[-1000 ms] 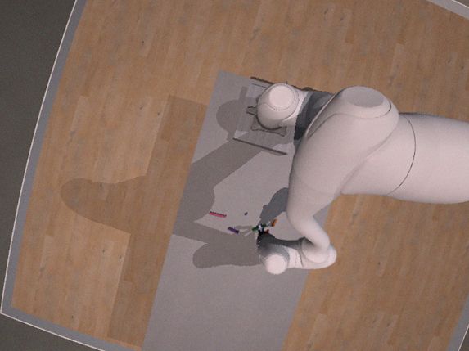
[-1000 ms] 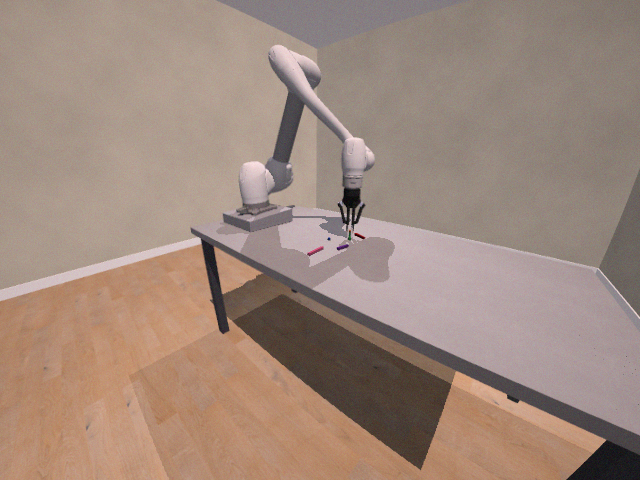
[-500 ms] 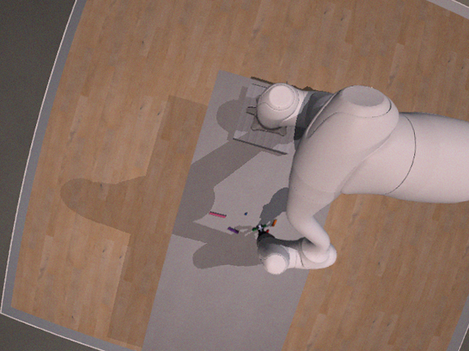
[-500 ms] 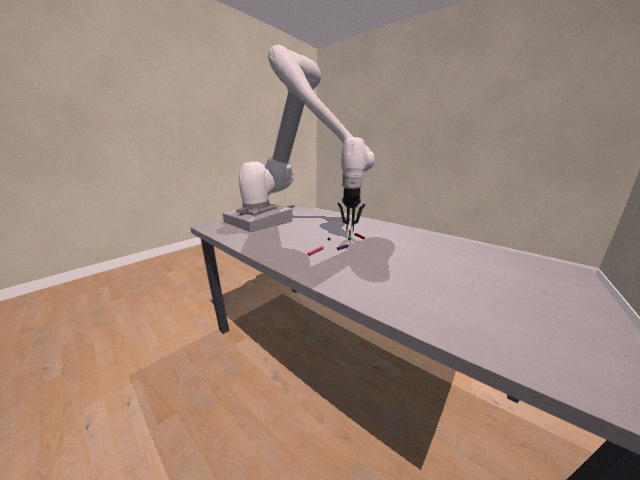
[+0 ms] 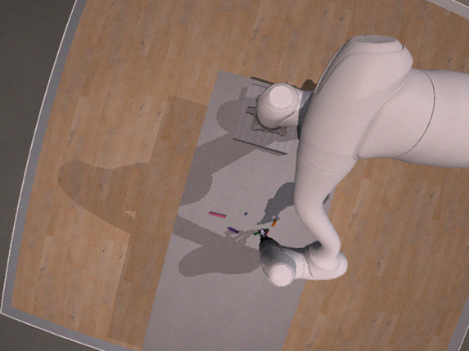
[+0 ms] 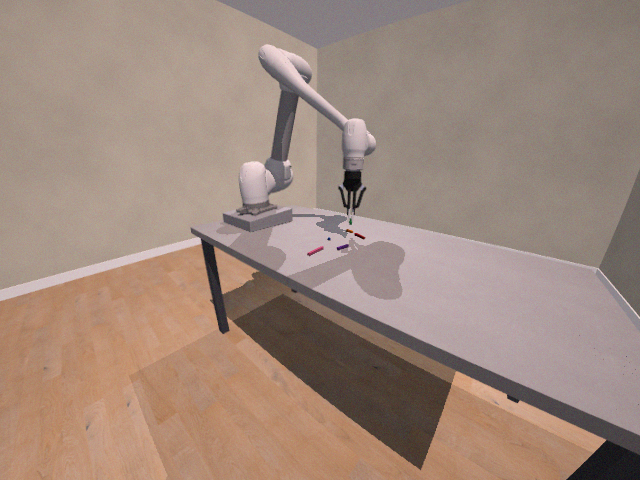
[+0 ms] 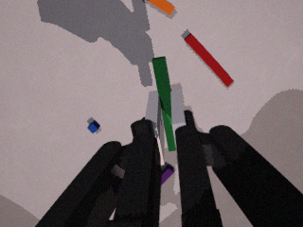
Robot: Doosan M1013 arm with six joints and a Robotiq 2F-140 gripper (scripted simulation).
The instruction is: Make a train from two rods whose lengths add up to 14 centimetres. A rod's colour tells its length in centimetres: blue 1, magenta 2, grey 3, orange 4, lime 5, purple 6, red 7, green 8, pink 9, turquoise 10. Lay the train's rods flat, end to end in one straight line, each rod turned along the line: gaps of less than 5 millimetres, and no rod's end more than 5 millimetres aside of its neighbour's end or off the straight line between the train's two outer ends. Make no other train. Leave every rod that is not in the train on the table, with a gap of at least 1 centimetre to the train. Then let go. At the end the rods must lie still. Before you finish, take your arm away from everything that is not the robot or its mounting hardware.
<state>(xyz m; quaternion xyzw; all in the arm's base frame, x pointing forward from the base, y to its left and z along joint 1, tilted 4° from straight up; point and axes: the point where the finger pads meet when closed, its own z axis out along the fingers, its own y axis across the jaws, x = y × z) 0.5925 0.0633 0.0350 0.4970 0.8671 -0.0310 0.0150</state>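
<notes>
Right now the purple rod is 140 mm to the right of my hand, 100 mm below it and 40 mm ahead of it. Also, from my hand: orange rod (100 mm below, 80 mm to the left, 40 mm behind); then red rod (100 mm below, 40 mm to the left, 40 mm ahead); then green rod (30 mm below).
</notes>
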